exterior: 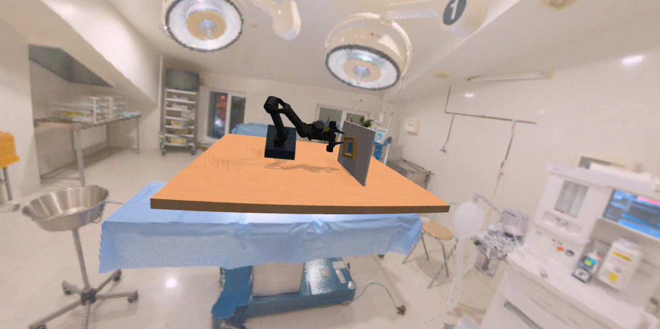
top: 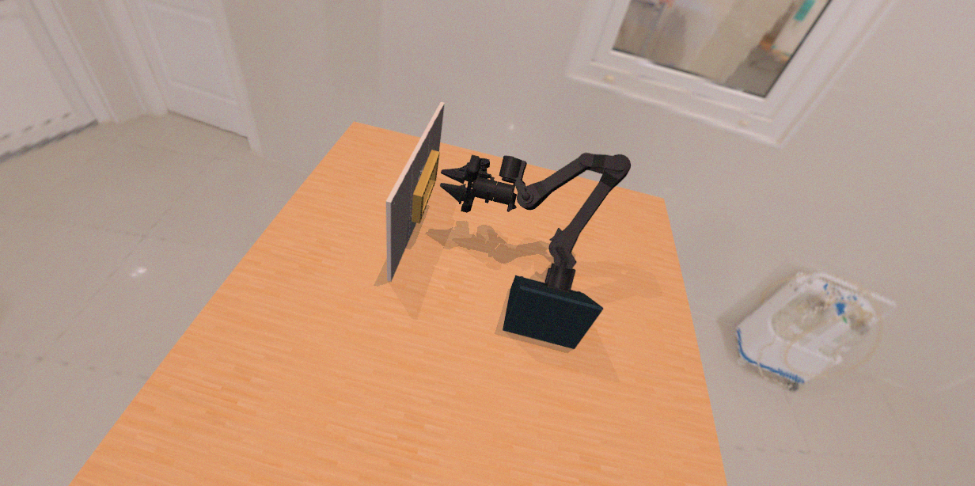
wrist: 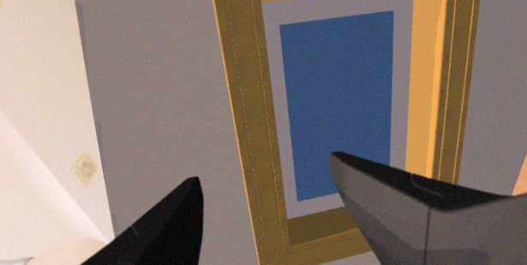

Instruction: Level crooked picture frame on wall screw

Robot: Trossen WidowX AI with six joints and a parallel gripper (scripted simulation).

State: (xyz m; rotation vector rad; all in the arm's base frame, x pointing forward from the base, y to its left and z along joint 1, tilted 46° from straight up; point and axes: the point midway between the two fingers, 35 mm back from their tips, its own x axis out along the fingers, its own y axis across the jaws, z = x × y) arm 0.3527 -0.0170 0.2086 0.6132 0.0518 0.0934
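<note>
Right now my gripper tip is 5 cm short of the picture frame and 5 cm above it. The rest, counted from my gripper tip: grey wall panel 6 cm ahead, 6 cm below.
</note>
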